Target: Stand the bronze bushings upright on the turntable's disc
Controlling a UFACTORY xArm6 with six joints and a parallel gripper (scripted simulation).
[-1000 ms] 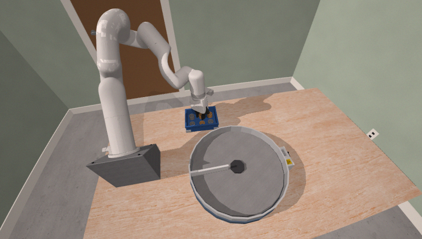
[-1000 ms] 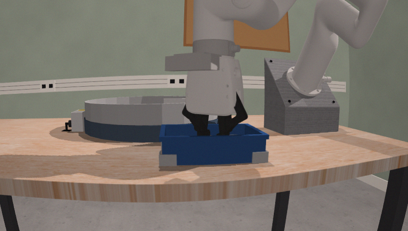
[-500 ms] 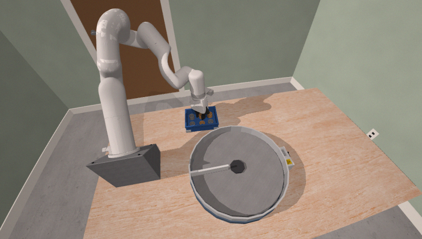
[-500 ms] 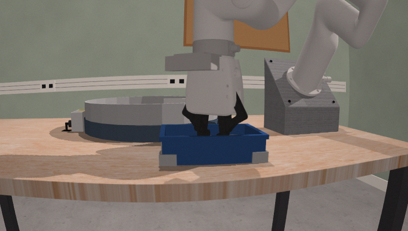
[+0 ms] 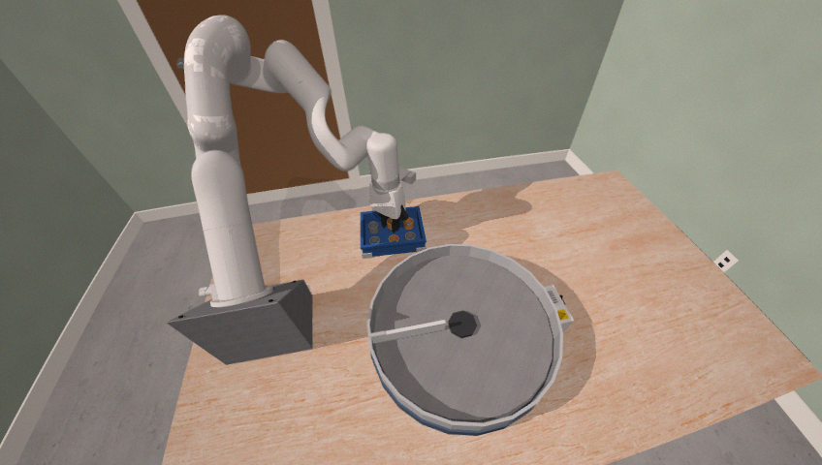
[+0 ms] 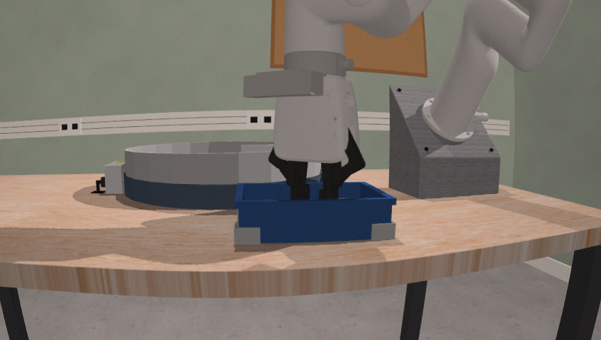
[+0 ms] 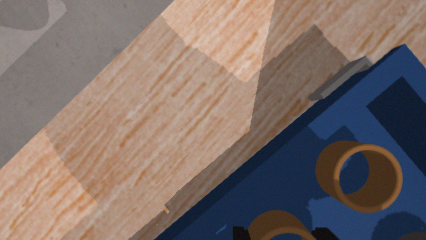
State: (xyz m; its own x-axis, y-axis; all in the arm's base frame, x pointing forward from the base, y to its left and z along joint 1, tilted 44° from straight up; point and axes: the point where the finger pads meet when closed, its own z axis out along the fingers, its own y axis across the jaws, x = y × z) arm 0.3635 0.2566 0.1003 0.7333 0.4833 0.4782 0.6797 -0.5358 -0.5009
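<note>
My gripper is now 30 mm to the left of the blue crate and 10 mm above it. Also, from my hand: turntable disc: 100 mm ahead, 380 mm to the right, 10 mm above.
</note>
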